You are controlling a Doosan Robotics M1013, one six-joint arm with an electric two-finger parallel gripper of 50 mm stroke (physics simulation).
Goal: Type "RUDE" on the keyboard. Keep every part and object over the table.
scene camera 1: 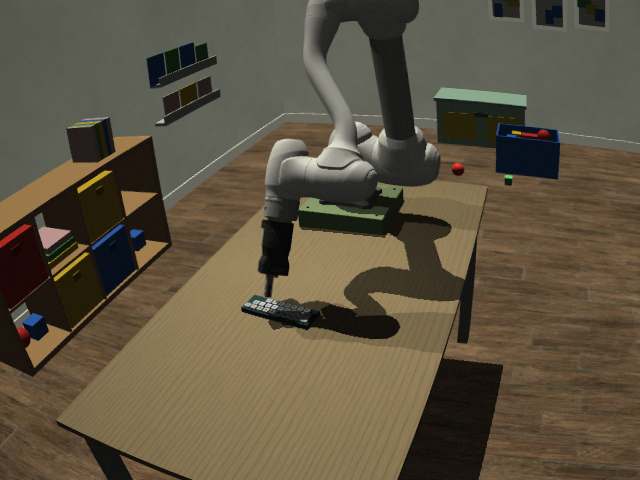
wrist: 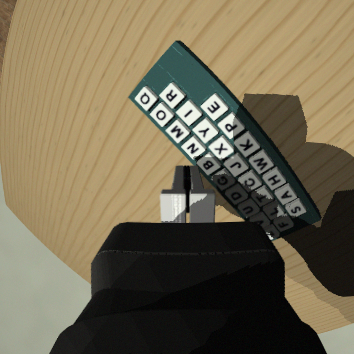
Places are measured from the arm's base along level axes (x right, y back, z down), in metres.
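Pixels of known places: gripper, between the fingertips: (scene camera 1: pixel 267 296) (wrist: pixel 186 179).
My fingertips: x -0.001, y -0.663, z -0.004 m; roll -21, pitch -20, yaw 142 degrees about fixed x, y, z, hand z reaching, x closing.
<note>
Ahead of a thing's pixels: the offset from my fingertips to its middle. Level surfaces: height alone.
The teal keyboard {dx -0.023, dy +0.014, dz +0.050 m} (scene camera 1: pixel 281 311) (wrist: pixel 172 67) lies on the table, slanted in the wrist view. Its white R key {dx +0.052, dy +0.022, dz +0.044 m} (wrist: pixel 171 94) and E key {dx +0.020, dy +0.039, dz +0.044 m} (wrist: pixel 215 105) are brightly lit towards one end. The D key {dx -0.051, dy -0.009, dz +0.044 m} (wrist: pixel 235 195) and U key {dx -0.070, dy -0.011, dz +0.044 m} (wrist: pixel 247 208) lie in dark shadow in the row nearest the gripper. My gripper (scene camera 1: pixel 267 294) (wrist: pixel 186 179) is shut and empty and points down by the keyboard's long edge. In the wrist view its tips appear just outside that edge, near the N key {dx +0.009, dy -0.003, dz +0.044 m} (wrist: pixel 193 148) and B key {dx -0.011, dy -0.005, dz +0.044 m} (wrist: pixel 207 164). The exact height of the tips is unclear.
The wooden table {dz +0.059 m} (scene camera 1: pixel 248 392) (wrist: pixel 65 150) bears the keyboard and the green arm base (scene camera 1: pixel 341 222). The arm's shadow falls across part of the keyboard and the table. A shelf unit (scene camera 1: pixel 161 217) stands left of the table, and a blue bin (scene camera 1: pixel 527 155) stands on the floor behind it.
</note>
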